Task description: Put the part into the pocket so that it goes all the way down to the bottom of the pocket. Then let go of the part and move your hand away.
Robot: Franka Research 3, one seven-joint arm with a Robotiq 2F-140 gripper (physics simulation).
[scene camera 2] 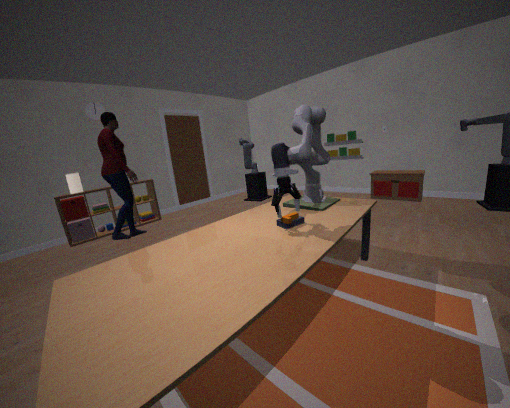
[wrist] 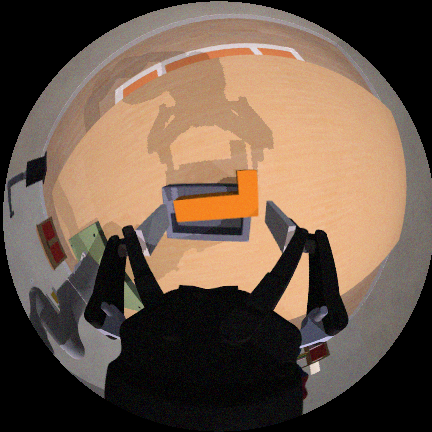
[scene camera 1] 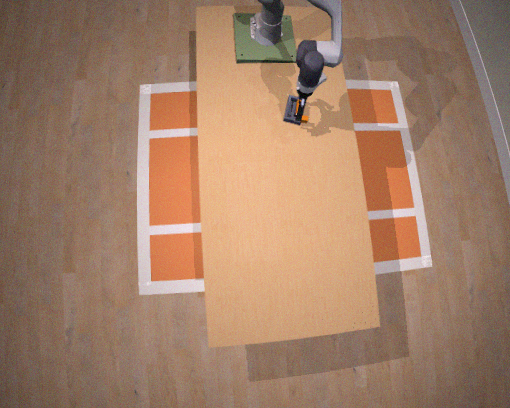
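An orange L-shaped part [scene camera 1: 304, 119] [scene camera 2: 290, 218] [wrist: 215, 207] rests on top of the grey block with the pocket [scene camera 1: 287, 119] [scene camera 2: 284, 224] [wrist: 207, 237]. In the wrist view its long arm lies across the pocket opening, and its corner and short arm reach over the right wall and past the far rim. It sits high, not down in the pocket. Whether it is slightly tilted is hard to tell. My gripper [scene camera 1: 300, 109] [scene camera 2: 288, 209] [wrist: 215, 212] is open and empty, above the block, with one finger on either side of the part, apart from it.
The block stands on the long wooden table [scene camera 1: 285, 225] [scene camera 2: 165, 280] [wrist: 325, 125], near the green base plate [scene camera 1: 245, 50] [scene camera 2: 327, 203] [wrist: 87, 237] of the arm. A person [scene camera 2: 114, 155] stands beyond the table in the second scene view, by a low shelf.
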